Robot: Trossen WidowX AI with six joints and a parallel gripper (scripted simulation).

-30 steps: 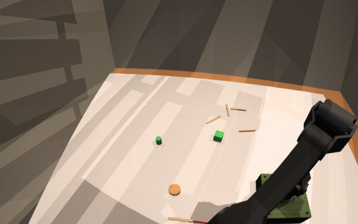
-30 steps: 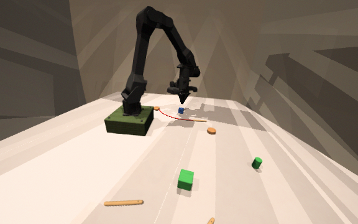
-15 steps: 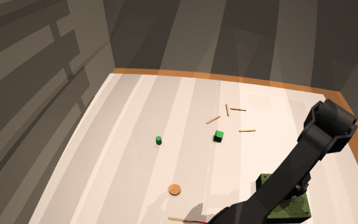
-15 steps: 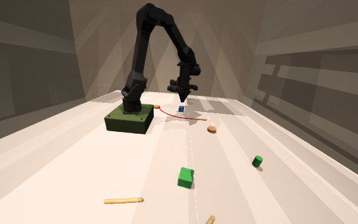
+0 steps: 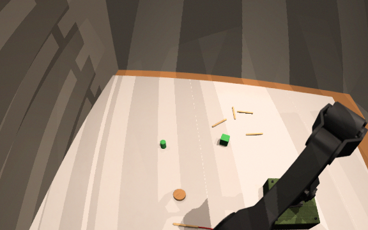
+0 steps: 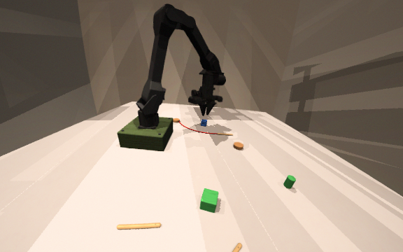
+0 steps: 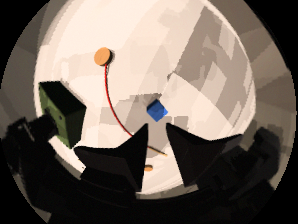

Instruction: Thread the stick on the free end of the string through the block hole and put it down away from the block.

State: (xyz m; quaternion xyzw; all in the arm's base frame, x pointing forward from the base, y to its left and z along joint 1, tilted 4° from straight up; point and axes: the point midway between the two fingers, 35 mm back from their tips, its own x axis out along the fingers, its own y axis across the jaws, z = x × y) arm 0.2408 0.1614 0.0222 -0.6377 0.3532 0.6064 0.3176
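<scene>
My gripper tip is 10 mm to the right of the small blue block and 50 mm above it. Also, from my gripper tip: green cube (40 mm behind, 440 mm to the right, 50 mm below); thin wooden stick (80 mm ahead, 100 mm to the right, 60 mm below); round wooden button (160 mm behind, 50 mm to the left, 50 mm below).
</scene>
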